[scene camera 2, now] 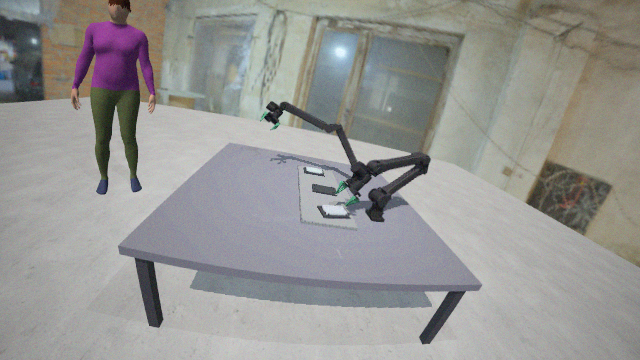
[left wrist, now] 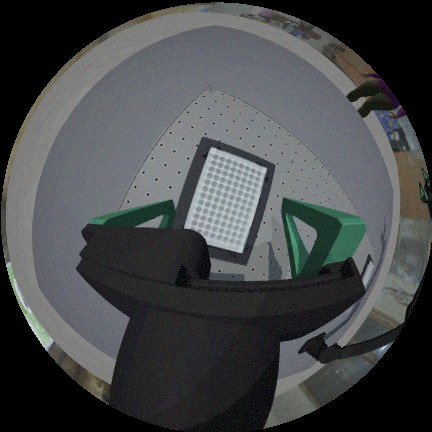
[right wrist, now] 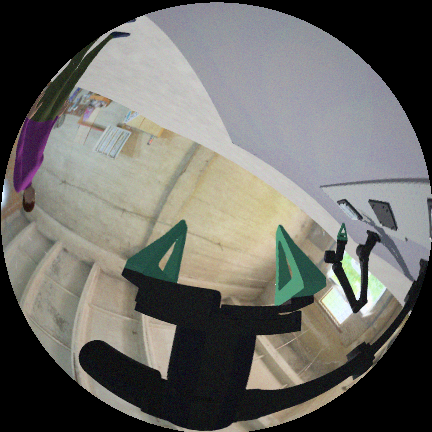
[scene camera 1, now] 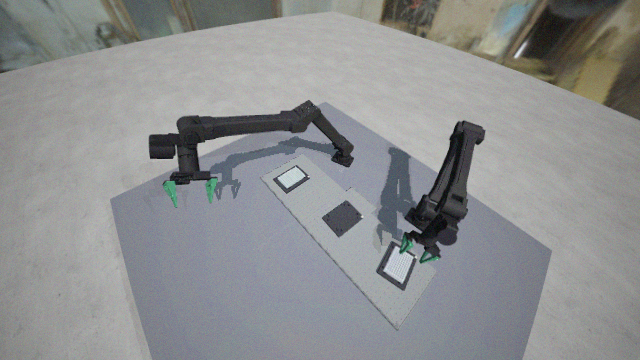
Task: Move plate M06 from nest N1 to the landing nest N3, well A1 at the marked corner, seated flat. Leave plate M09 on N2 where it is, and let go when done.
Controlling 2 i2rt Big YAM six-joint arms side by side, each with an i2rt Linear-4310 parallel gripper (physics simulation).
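A white well plate (scene camera 1: pixel 399 264) (scene camera 2: pixel 335 211) (left wrist: pixel 226 195) sits in a dark nest (left wrist: pixel 194 172) at the board's near end. Another white plate (scene camera 1: pixel 292 177) (scene camera 2: pixel 314 171) (right wrist: pixel 350 209) sits in a nest at the far end. The middle dark nest (scene camera 1: pixel 342 218) (scene camera 2: pixel 324 189) (right wrist: pixel 384 214) is empty, with a small light mark at one corner. Plate and nest names are not readable. My left gripper (scene camera 1: pixel 411 256) (scene camera 2: pixel 341 199) (left wrist: pixel 226 204) is open above the near plate, its fingers spread to either side in the wrist view. My right gripper (scene camera 1: pixel 193 204) (scene camera 2: pixel 266 124) (right wrist: pixel 230 225) is open and empty, far from the plates.
The perforated grey board (scene camera 1: pixel 395 310) (scene camera 2: pixel 310 215) (left wrist: pixel 165 150) carries all three nests on the table (scene camera 1: pixel 225 300) (scene camera 2: pixel 210 225). The left arm (scene camera 1: pixel 455 170) rises beside the near nest. The right arm (scene camera 1: pixel 245 125) extends across the back. A person (scene camera 2: pixel 117 60) stands beyond the table.
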